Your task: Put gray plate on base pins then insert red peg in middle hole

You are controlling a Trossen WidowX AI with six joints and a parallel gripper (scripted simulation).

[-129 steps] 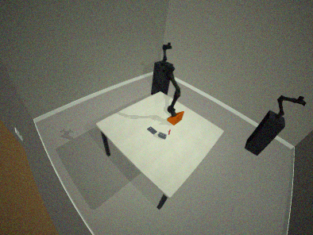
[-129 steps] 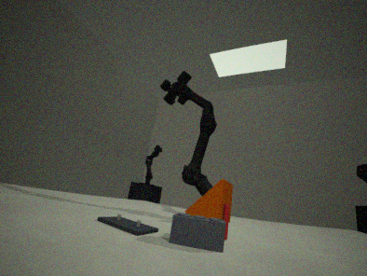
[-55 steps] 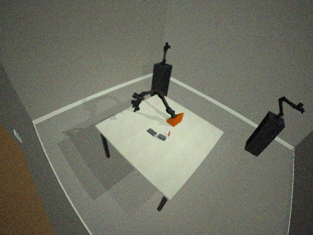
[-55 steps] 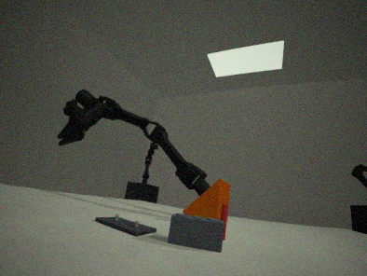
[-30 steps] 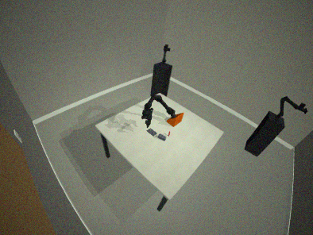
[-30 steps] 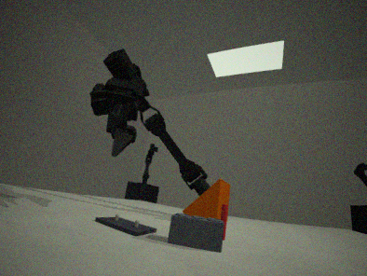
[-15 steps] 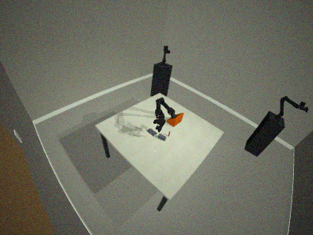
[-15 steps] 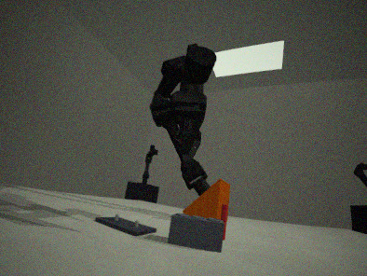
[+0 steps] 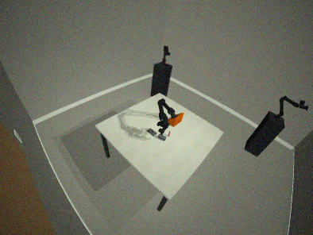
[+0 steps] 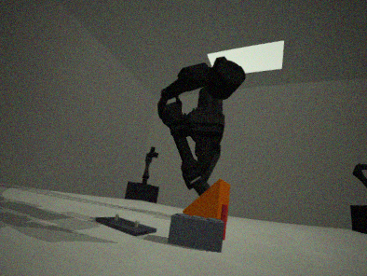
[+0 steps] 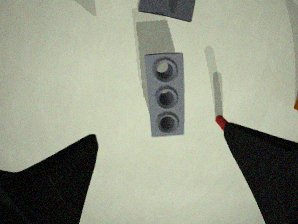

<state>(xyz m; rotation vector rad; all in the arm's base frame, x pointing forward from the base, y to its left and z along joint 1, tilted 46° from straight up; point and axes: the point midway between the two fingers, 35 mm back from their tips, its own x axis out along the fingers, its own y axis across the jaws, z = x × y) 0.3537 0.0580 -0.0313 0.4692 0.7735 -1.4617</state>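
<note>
My gripper tip is 9 cm above the gray plate and 1 cm past it. Also, from my gripper tip: red peg 11 cm behind, 8 cm below, 3 cm to the left; dark base 16 cm to the right, 12 cm below, 1 cm behind.
</note>
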